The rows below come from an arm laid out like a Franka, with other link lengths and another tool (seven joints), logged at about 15 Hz.
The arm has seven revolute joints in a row. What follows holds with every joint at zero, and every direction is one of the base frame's.
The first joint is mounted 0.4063 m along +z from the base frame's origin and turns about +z.
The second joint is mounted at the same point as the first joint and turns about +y.
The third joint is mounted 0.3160 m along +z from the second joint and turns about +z.
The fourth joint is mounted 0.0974 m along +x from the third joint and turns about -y.
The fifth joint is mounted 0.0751 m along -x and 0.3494 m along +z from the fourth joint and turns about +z.
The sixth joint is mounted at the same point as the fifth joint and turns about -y.
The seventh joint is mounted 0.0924 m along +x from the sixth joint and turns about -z.
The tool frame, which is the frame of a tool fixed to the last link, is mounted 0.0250 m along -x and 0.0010 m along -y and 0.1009 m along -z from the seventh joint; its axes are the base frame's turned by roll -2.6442, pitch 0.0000 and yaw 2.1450 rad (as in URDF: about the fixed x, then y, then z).
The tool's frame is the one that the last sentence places.
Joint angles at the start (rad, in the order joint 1, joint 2, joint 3, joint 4, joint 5, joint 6, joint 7):
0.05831, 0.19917, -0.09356, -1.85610, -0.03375, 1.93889, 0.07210
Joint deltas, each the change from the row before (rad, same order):
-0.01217, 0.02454, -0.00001, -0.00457, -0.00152, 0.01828, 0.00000
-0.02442, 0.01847, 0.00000, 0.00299, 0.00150, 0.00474, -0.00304
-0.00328, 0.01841, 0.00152, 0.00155, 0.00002, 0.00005, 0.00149
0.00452, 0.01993, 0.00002, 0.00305, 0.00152, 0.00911, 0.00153
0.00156, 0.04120, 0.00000, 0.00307, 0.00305, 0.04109, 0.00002
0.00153, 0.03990, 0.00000, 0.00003, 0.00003, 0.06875, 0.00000
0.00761, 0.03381, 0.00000, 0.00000, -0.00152, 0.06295, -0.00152
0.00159, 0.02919, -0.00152, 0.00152, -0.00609, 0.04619, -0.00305
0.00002, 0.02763, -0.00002, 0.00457, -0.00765, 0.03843, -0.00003
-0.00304, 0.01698, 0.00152, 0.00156, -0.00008, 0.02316, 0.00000
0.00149, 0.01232, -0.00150, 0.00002, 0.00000, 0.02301, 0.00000
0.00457, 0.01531, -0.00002, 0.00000, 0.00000, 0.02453, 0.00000
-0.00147, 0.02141, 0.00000, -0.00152, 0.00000, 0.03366, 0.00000
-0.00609, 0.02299, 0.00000, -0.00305, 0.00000, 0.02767, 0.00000
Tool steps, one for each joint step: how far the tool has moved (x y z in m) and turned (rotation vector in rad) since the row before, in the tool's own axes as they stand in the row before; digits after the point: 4 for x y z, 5 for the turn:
-0.0075, 0.0078, 0.0121, 0.01083, 0.00832, 0.00730
-0.0130, 0.0013, 0.0098, 0.00895, 0.01747, 0.01445
-0.0017, 0.0065, 0.0073, 0.01516, 0.00773, -0.00132
0.0009, 0.0088, 0.0053, 0.00697, 0.00099, -0.00404
-0.0026, 0.0175, 0.0118, -0.00245, -0.00281, -0.00059
-0.0034, 0.0179, 0.0105, -0.02396, -0.01637, 0.00520
0.0006, 0.0162, 0.0082, -0.02379, -0.02167, -0.00134
-0.0023, 0.0114, 0.0090, -0.01262, -0.01780, 0.00031
-0.0021, 0.0102, 0.0081, -0.00965, -0.01574, 0.00143
-0.0016, 0.0058, 0.0060, -0.00654, -0.00329, 0.00228
-0.0005, 0.0047, 0.0040, -0.00878, -0.00615, 0.00220
0.0019, 0.0066, 0.0048, -0.00791, -0.00762, -0.00230
-0.0009, 0.0070, 0.0090, -0.00886, -0.00546, 0.00274
-0.0025, 0.0056, 0.0122, -0.00066, 0.00078, 0.00437

